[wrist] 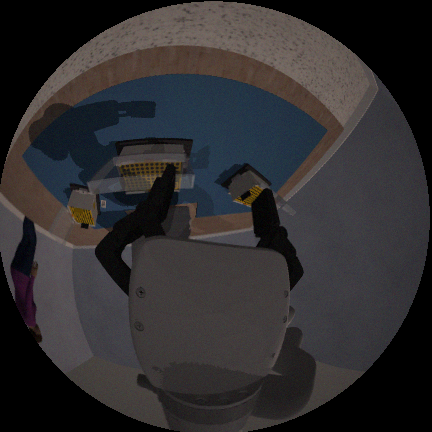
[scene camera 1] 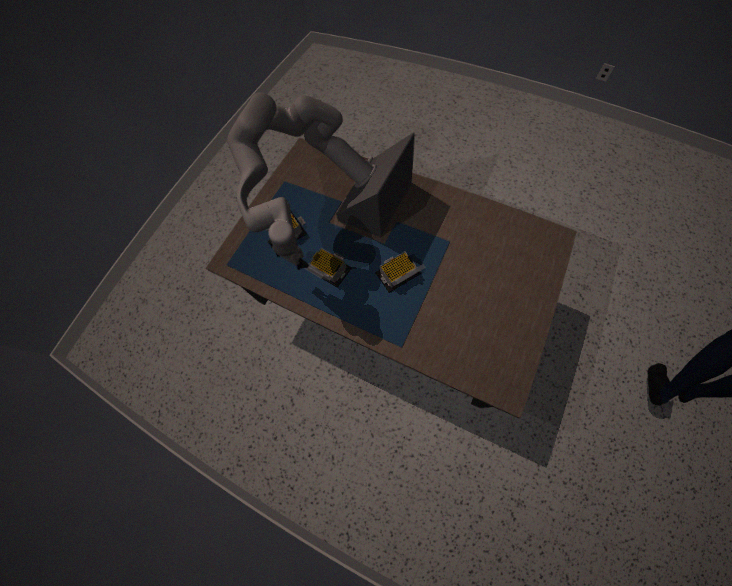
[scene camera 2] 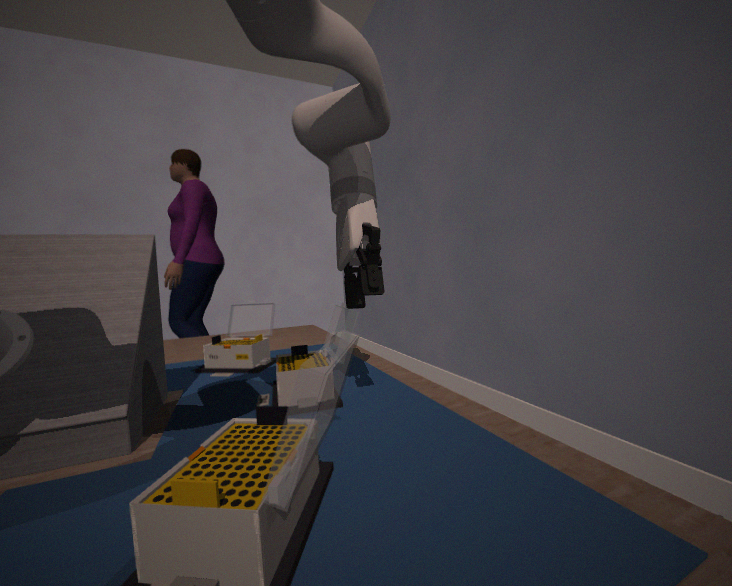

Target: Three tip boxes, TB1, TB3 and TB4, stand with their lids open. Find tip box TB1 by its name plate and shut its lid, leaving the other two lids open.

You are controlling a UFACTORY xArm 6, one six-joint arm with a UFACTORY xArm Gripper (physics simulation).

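Three white tip boxes with yellow racks stand with clear lids open. The middle box has its lid leaning outward. Another box is nearest in scene camera 2 and partly hidden by the arm in scene camera 1. The third box is farthest in scene camera 2, its lid upright. The name plates are too small or hidden to read, so I cannot tell which is TB1. My gripper is open and empty, above the middle box's lid side.
The boxes stand on a blue mat on a wooden table. A large grey wedge-shaped block stands behind the boxes, beside the mat. A person stands beyond the table.
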